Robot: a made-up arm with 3 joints. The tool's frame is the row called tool. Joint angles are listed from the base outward. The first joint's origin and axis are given. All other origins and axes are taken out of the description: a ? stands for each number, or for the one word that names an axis. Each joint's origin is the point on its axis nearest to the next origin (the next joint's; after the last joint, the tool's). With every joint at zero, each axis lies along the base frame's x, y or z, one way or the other. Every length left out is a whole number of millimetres.
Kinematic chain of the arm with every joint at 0, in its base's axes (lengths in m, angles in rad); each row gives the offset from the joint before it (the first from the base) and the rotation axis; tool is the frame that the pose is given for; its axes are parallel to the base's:
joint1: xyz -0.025 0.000 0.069 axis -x
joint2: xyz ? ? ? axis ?
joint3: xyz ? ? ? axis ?
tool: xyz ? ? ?
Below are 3 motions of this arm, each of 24 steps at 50 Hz.
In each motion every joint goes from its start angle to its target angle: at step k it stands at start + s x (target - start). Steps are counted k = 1, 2, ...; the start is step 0. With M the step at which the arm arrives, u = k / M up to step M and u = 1 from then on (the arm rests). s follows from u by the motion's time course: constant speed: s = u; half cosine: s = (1 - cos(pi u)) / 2; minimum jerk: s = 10 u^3 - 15 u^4 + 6 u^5.
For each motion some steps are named. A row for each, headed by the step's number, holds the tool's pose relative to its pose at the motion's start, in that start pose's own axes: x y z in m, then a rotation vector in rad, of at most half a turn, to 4 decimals.
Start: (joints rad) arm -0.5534 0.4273 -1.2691
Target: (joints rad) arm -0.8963 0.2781 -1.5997
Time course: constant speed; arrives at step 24
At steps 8, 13, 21, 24:
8: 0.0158 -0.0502 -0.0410 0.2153 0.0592 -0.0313
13: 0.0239 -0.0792 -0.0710 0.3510 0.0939 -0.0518
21: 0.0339 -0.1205 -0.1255 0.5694 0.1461 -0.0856
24: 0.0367 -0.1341 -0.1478 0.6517 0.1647 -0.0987

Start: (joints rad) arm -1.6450 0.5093 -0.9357
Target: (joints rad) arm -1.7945 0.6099 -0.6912
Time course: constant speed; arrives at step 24
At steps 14, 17, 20, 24:
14: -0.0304 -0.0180 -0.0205 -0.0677 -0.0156 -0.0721
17: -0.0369 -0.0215 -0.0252 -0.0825 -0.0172 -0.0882
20: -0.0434 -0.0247 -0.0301 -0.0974 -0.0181 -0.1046
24: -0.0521 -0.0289 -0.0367 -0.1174 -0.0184 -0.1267

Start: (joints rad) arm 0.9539 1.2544 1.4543
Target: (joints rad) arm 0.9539 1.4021 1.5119
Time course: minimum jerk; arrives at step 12
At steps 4, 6, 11, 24:
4: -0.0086 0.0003 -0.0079 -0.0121 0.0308 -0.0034
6: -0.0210 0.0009 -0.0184 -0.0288 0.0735 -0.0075
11: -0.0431 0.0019 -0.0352 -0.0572 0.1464 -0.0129
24: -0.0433 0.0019 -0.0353 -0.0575 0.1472 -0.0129

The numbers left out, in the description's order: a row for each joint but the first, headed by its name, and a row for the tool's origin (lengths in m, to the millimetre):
joint2: xyz 0.000 0.090 -0.174, axis -z
joint3: xyz 0.252 -0.379 0.000, axis -x
tool: xyz 0.000 0.023 0.102

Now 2 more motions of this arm.
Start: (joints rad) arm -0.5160 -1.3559 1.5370
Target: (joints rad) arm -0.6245 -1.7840 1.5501
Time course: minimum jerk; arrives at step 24
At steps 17, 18, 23, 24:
17: 0.0976 -0.0308 0.1118 -0.0079 -0.3651 -0.0822
18: 0.1019 -0.0331 0.1191 -0.0093 -0.3861 -0.0871
23: 0.1104 -0.0380 0.1346 -0.0128 -0.4302 -0.0976
24: 0.1104 -0.0380 0.1347 -0.0128 -0.4305 -0.0976

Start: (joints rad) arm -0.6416 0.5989 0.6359
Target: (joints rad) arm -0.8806 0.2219 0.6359
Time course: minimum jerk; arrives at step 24
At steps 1, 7, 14, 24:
1: 0.0001 0.0001 0.0000 0.0001 -0.0001 0.0003
7: 0.0145 0.0211 0.0022 0.0306 -0.0183 0.0578
14: 0.0544 0.0948 0.0178 0.1392 -0.0883 0.2404
24: 0.0745 0.1476 0.0367 0.2205 -0.1457 0.3588

